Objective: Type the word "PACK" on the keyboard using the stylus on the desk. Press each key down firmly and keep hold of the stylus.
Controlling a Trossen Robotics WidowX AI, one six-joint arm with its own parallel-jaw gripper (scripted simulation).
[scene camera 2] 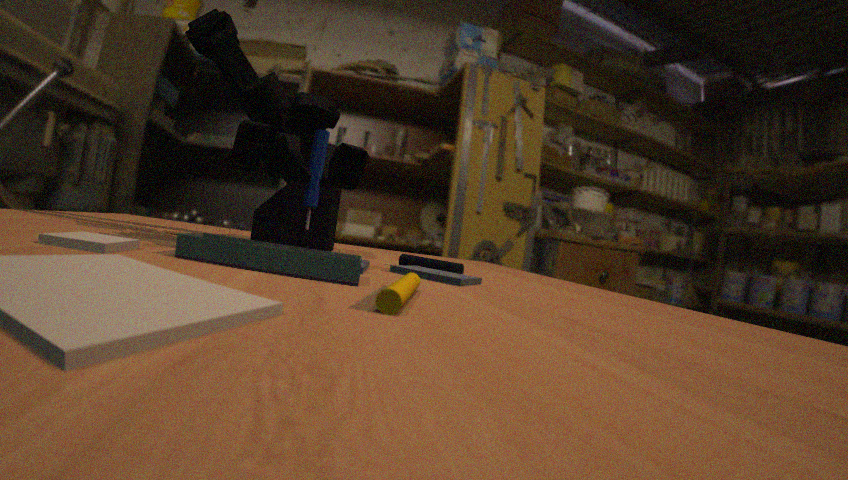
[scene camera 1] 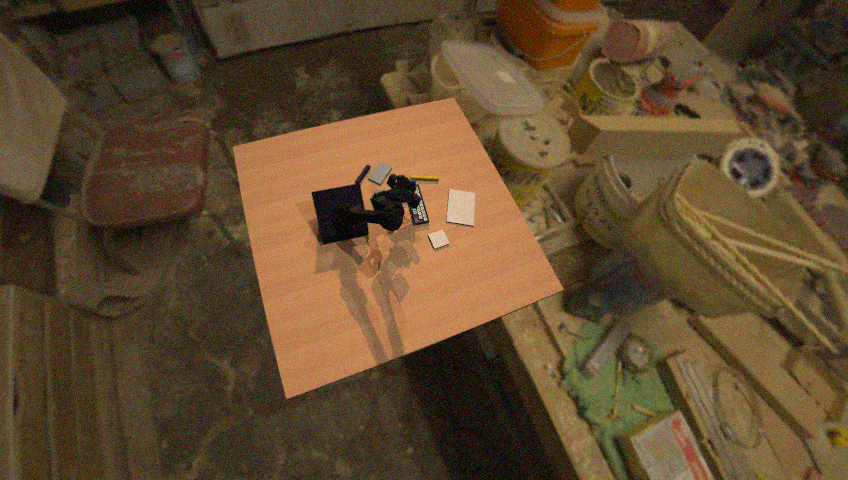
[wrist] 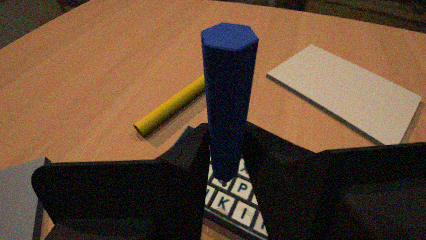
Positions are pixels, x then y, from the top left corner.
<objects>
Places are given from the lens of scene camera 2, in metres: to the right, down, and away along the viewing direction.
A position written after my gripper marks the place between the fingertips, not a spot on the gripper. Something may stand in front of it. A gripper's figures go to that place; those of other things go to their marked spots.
my gripper (scene camera 2: 317, 180): -0.12, -0.07, 0.41
blue stylus (scene camera 2: 321, 140): -0.12, -0.12, 0.41
yellow cylinder (scene camera 2: 389, 301): -0.03, 0.04, 0.27
The marked spots on the blue stylus and the yellow cylinder are 0.24 m apart.
</objects>
